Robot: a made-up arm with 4 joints.
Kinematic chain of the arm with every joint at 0, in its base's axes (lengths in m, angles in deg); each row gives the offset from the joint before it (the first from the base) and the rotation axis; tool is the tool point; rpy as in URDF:
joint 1: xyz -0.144 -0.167 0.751 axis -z
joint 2: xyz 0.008 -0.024 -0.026 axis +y
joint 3: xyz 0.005 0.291 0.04 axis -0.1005 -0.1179 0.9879
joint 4: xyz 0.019 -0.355 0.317 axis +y
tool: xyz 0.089 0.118 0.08 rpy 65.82 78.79 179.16
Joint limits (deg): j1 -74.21..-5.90 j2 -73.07..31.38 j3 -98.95..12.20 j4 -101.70..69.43
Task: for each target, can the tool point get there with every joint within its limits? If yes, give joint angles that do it. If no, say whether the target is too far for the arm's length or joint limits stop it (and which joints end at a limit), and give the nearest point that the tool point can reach.
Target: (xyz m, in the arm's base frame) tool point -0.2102 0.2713 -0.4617
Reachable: no: too far | nearest point -0.4805 -0.0827 0.5684 | short by 1.122 m
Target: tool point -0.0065 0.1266 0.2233
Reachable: no: joint limits stop it (at a limit: joint 1, joint 2, joint 3, joint 4) | nearest point -0.4805 -0.0827 0.5684 | short by 0.623 m
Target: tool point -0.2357 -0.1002 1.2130
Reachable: yes | joints -11.56 10.97 -59.20 -58.36
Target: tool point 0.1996 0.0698 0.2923
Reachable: no: joint limits stop it (at a limit: joint 2, joint 3, joint 4) | nearest point 0.1205 0.0153 0.9014 | short by 0.617 m
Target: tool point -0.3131 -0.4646 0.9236
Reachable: yes | joints -64.48 -32.17 -79.58 26.76
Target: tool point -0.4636 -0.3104 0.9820
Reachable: yes | joints -24.22 -60.60 -15.40 -7.09
